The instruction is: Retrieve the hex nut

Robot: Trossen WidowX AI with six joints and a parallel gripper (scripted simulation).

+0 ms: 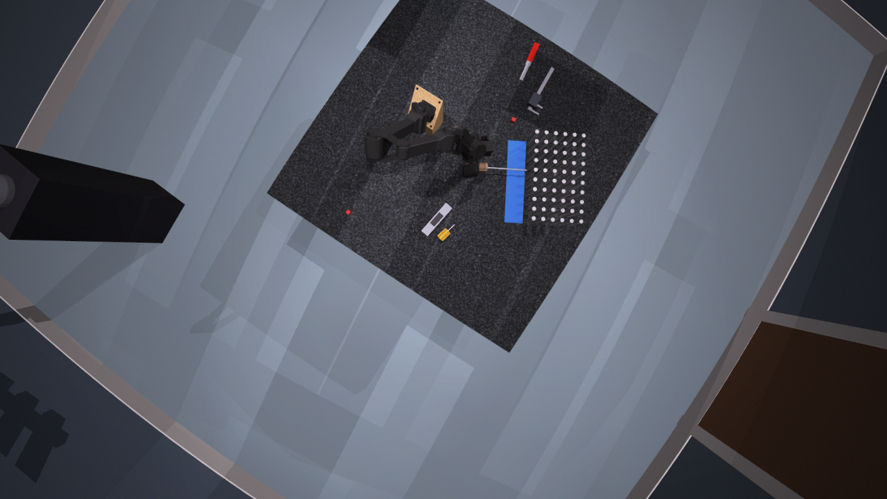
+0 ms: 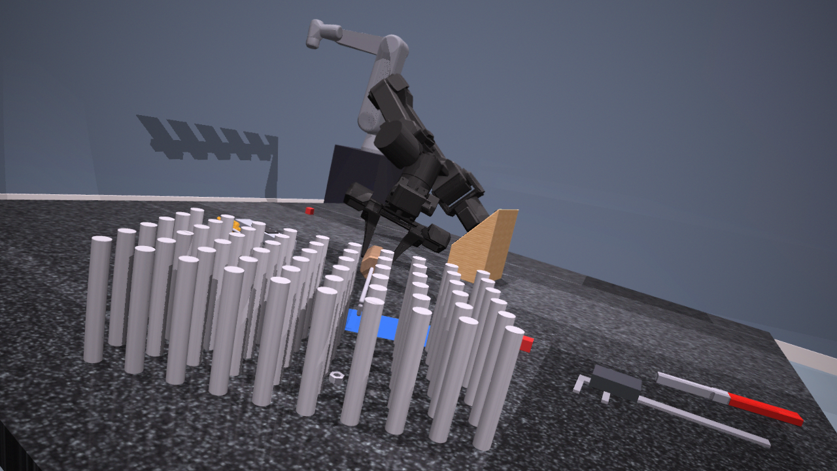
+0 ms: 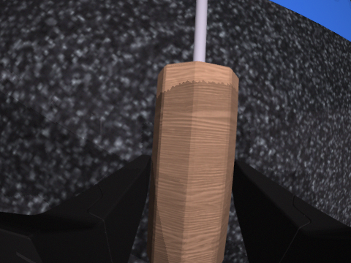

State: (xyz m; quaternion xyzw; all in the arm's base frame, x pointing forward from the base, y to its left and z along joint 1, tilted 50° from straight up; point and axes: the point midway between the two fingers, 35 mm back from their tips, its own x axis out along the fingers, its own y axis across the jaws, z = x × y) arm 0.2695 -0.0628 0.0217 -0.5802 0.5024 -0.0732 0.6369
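The blue taped strip lies 17 cm ahead of my gripper tip, 6 cm to the left of it and 4 cm below it. The rest, counted from my gripper tip: yellow tool (4 cm ahead, 30 cm to the right, 2 cm below); then flat grey piece (2 cm behind, 28 cm to the right, 2 cm below); then hex nut (31 cm ahead, 18 cm to the left, 3 cm below).
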